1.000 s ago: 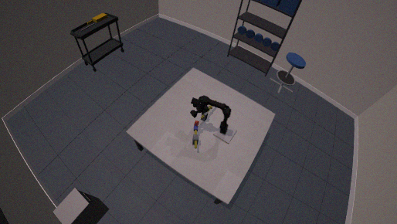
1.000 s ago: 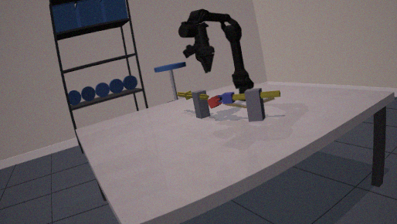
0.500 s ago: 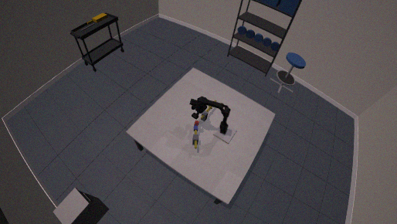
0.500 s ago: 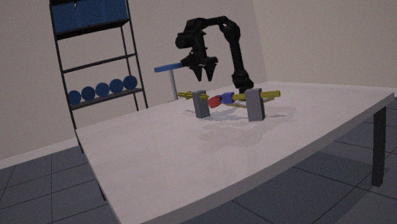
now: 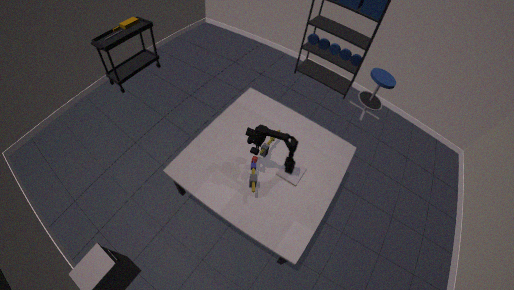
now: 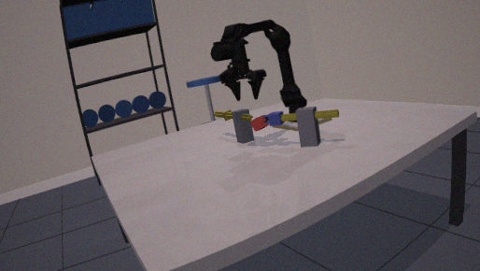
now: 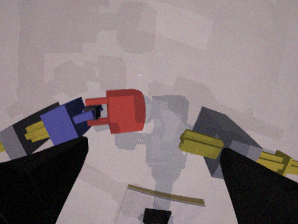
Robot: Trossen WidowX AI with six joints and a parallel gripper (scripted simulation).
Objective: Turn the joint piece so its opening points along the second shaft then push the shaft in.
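My gripper tip is now 8 cm above the red joint piece, 4 cm to the right of it and 1 cm past it.
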